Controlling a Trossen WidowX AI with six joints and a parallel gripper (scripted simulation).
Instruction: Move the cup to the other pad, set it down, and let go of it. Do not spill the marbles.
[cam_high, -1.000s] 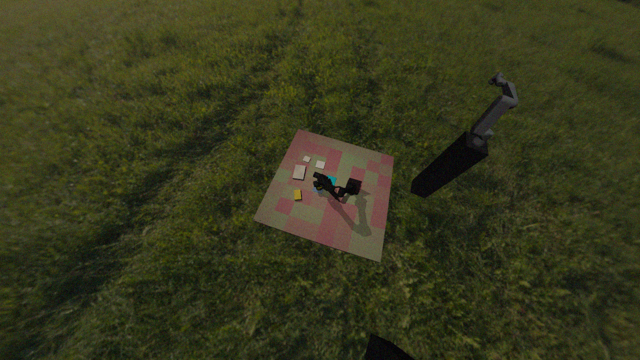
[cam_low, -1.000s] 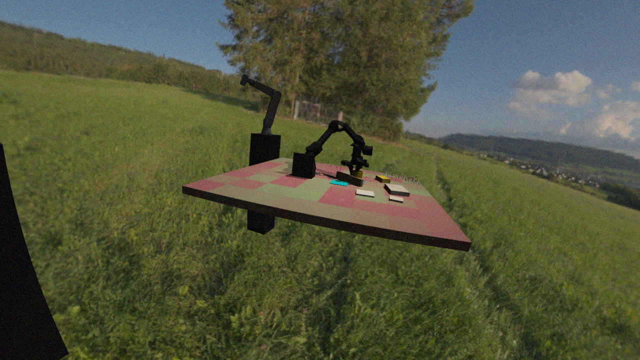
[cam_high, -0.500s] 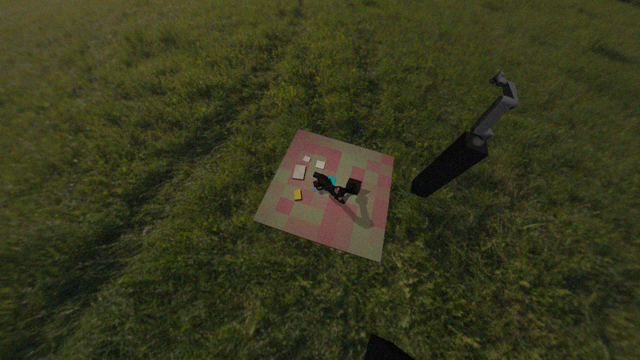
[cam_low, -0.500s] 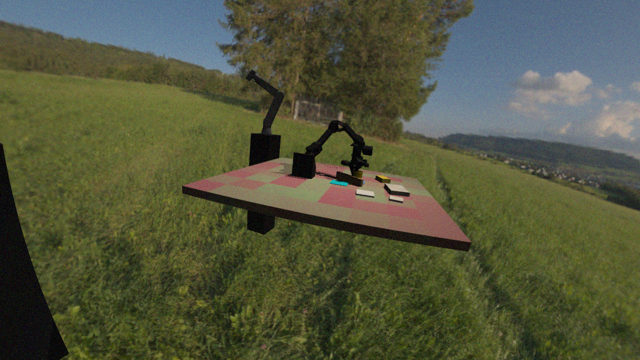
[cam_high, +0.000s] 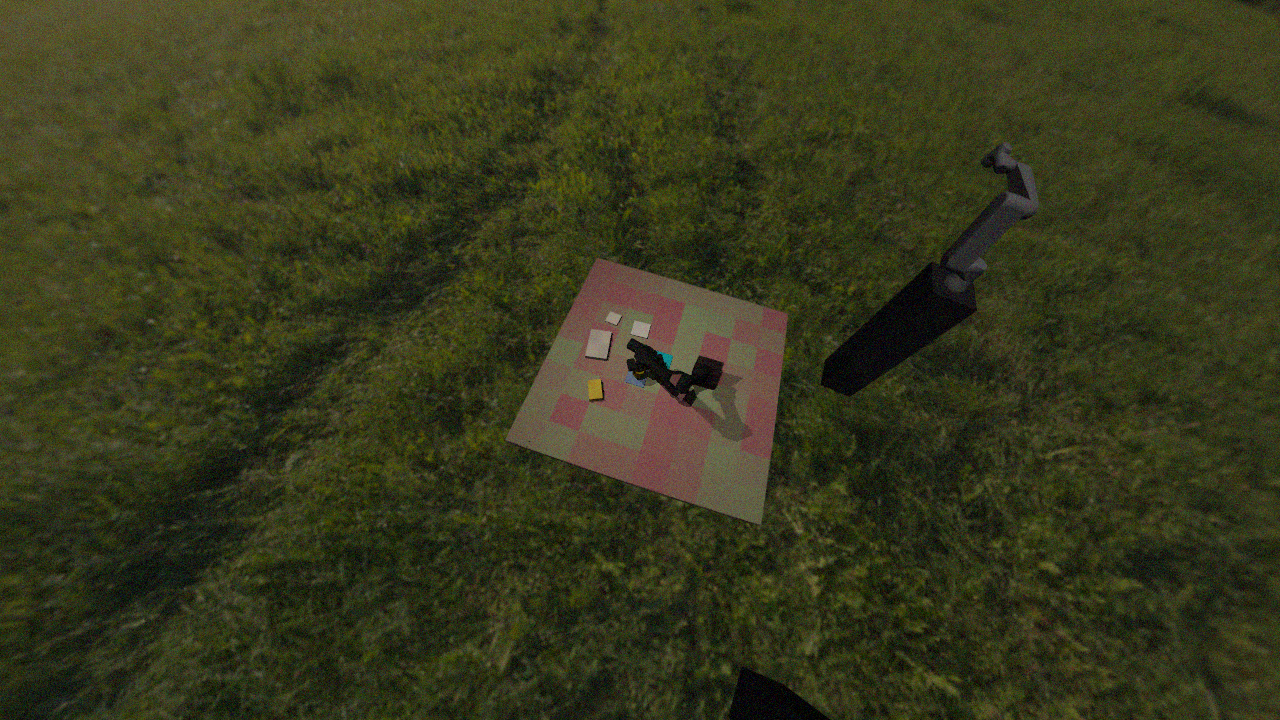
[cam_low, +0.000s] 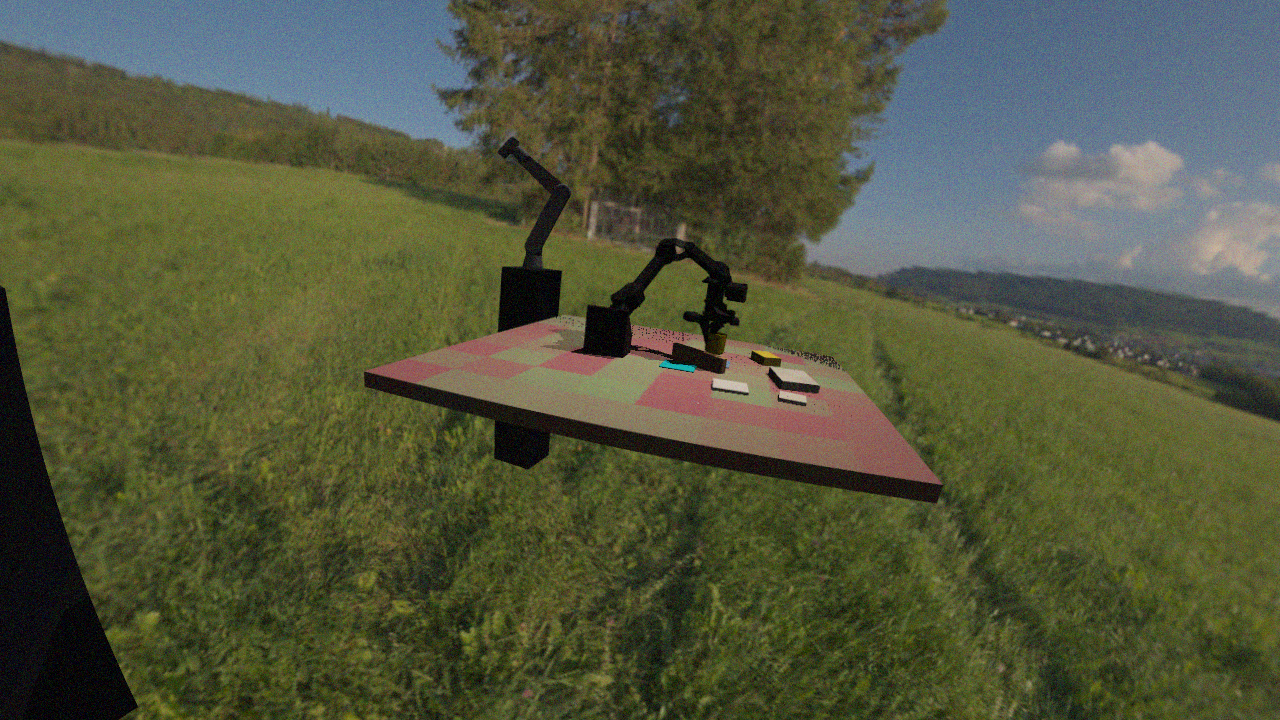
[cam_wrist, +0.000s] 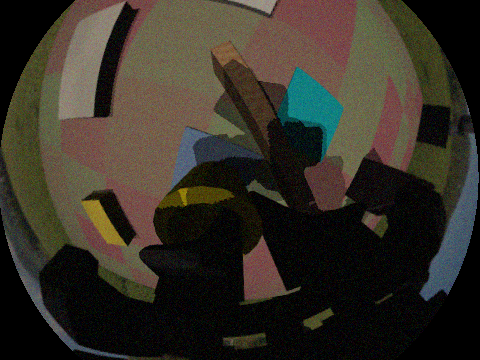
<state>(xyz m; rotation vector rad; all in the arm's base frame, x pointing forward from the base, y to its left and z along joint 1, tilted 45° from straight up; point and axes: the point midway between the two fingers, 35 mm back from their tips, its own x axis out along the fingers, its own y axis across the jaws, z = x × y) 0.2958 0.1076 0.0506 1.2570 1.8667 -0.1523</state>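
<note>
The cyan pad lies 130 mm to the right of my gripper tip, 70 mm below it and 60 mm behind it. The rest, counted from my gripper tip: yellow cup 20 mm to the left, 20 mm ahead; then brown wooden bar 50 mm to the right, 50 mm below, 20 mm behind; then pale blue pad 70 mm below, 30 mm ahead, 20 mm to the left.
</note>
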